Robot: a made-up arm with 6 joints. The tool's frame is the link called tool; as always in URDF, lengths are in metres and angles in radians.
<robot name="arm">
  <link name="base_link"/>
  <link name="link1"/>
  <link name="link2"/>
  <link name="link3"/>
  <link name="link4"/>
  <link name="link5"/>
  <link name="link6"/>
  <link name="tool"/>
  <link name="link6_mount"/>
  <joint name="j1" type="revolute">
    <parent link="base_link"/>
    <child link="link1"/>
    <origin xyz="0 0 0.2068" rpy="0 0 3.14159"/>
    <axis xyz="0 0 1"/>
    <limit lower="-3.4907" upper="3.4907"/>
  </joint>
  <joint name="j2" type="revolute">
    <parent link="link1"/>
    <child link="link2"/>
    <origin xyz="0 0 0" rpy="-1.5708 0 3.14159"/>
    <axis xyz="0 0 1"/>
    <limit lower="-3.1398" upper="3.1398"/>
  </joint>
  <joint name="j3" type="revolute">
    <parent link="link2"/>
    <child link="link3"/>
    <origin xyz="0 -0.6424 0" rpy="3.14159 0 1.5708"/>
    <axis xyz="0 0 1"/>
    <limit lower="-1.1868" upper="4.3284"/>
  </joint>
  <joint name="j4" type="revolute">
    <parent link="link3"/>
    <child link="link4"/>
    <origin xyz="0 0 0" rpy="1.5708 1.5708 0"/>
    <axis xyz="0 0 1"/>
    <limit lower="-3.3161" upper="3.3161"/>
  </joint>
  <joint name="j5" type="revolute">
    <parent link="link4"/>
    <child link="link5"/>
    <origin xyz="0 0 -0.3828" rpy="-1.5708 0 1.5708"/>
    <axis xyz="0 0 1"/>
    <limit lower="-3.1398" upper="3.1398"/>
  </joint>
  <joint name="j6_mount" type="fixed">
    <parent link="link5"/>
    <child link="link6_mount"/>
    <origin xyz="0 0 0.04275"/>
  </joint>
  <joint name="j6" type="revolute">
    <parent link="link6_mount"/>
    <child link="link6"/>
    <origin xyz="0 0 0.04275" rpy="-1.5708 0 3.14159"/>
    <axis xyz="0 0 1"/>
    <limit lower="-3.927" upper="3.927"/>
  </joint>
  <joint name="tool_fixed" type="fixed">
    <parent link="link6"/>
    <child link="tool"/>
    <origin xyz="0 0 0" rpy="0 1.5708 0"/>
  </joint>
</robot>
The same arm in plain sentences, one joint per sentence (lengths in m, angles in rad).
The arm has six revolute joints in a row. What follows holds with every joint at zero, and every direction is one of the base frame's.
The first joint lies 0.2068 m along +z from the base frame's origin and turns about +z, from -3.4907 to 3.4907 rad.
The second joint lies at the same point as the first joint and turns about +y, from -3.1398 to 3.1398 rad.
The third joint lies 0.6424 m along +z from the second joint and turns about -y, from -1.1868 to 4.3284 rad.
The fourth joint lies at the same point as the third joint and turns about -x, from -3.3161 to 3.3161 rad.
The fifth joint lies 0.3828 m along +x from the fourth joint and turns about -y, from -3.1398 to 3.1398 rad.
The sixth joint lies 0.0855 m along -y from the fifth joint and turns about -x, from -3.9270 to 3.9270 rad.
The tool frame, which is the frame that the pose is given for, lies at the same point as the sixth joint; its axes are the base frame's turned by roll 0.0000, pitch 0.0000 and yaw 0.0000 rad (as in URDF: about the fixed x, then y, then z).

